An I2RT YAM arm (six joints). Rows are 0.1 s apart.
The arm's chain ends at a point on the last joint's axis. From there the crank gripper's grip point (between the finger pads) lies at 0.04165 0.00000 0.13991 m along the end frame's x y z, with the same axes.
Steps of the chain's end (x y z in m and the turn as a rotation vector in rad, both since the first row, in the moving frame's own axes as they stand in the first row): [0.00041 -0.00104 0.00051 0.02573 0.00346 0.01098]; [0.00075 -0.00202 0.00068 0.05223 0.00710 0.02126]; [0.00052 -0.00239 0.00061 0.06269 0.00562 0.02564]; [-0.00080 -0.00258 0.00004 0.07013 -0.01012 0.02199]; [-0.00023 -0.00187 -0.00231 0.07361 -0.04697 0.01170]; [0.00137 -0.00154 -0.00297 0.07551 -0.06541 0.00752]
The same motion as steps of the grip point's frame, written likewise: [0.00091 -0.00418 0.00032 0.02573 0.00346 0.01098]; [0.00181 -0.00842 0.00021 0.05223 0.00710 0.02126]; [0.00140 -0.01007 0.00013 0.06269 0.00562 0.02564]; [-0.00212 -0.01150 0.00014 0.07013 -0.01012 0.02199]; [-0.00678 -0.01178 -0.00087 0.07361 -0.04697 0.01170]; [-0.00782 -0.01191 -0.00094 0.07551 -0.06541 0.00752]
